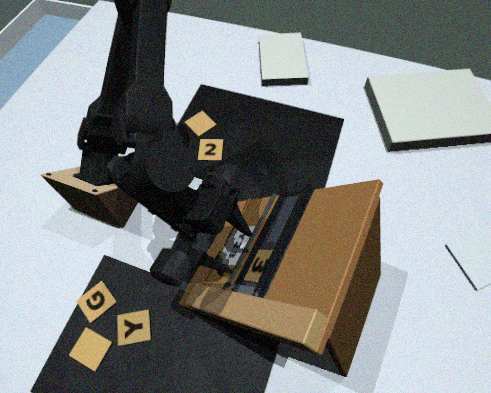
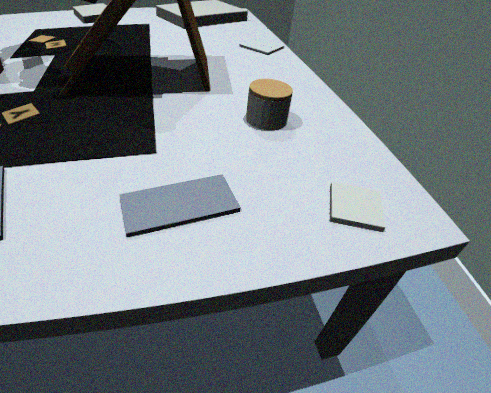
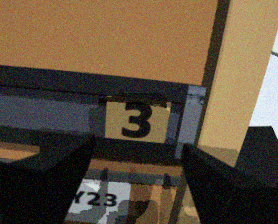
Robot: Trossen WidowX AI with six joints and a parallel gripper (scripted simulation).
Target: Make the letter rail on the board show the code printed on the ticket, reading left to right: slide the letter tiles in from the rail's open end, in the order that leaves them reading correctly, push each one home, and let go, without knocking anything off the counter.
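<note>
Now: gripper tip 250 mm to the right of the letter tile, 200 mm past it and 170 mm above it. The rest, counted from my gripper tip: white ticket (100 mm below, 40 mm to the left, 30 mm behind); then lidded cylinder (330 mm ahead, 200 mm to the right, 140 mm below); then blank tile (230 mm to the right, 200 mm behind, 170 mm below).
</note>
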